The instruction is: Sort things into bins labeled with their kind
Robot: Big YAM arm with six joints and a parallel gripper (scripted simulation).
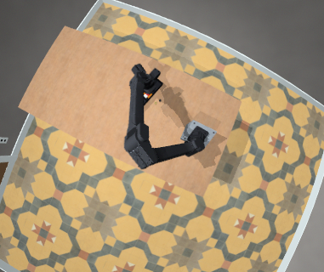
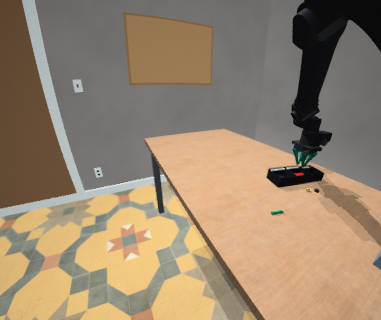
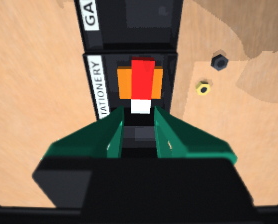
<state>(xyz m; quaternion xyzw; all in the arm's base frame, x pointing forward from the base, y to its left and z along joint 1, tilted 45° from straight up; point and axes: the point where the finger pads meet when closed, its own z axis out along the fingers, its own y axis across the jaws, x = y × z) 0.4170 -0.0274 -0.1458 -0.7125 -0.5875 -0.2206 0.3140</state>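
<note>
My hand is 11 cm past the green battery, 25 cm to the right of it and 7 cm above it. Also, from my hand: orange block: 7 cm below; then black nut: 10 cm behind, 8 cm below; then yellow nut: 8 cm behind, 3 cm to the left, 8 cm below.
</note>
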